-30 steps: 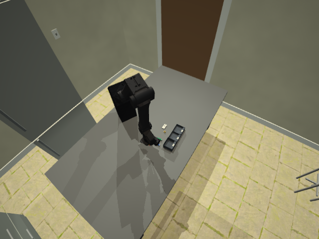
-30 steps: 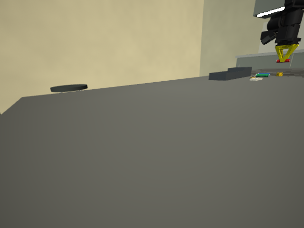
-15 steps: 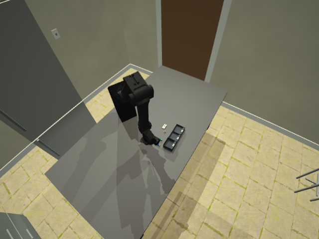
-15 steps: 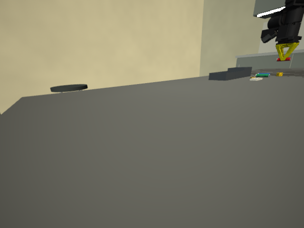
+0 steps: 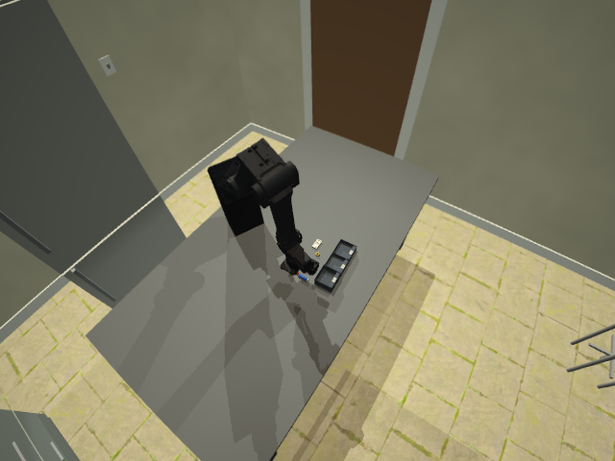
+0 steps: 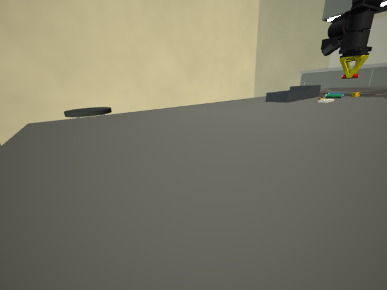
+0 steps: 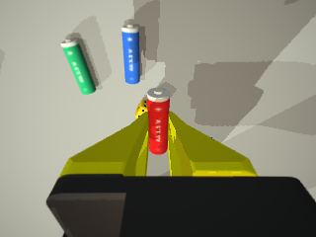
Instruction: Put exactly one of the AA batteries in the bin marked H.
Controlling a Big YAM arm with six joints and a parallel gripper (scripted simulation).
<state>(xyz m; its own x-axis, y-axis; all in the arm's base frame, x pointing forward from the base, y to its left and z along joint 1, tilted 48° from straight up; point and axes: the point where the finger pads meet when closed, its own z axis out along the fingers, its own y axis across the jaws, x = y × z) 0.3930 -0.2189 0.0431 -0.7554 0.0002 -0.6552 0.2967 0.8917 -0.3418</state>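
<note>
Now: hand 17 cm short of the dark bin, 10 cm to the right of it and 5 cm above it. Round my hand: red AA battery: right at my hand; blue battery: 7 cm below, 3 cm ahead, 1 cm to the left; yellow die: 7 cm below, 3 cm behind, 2 cm to the left.
</note>
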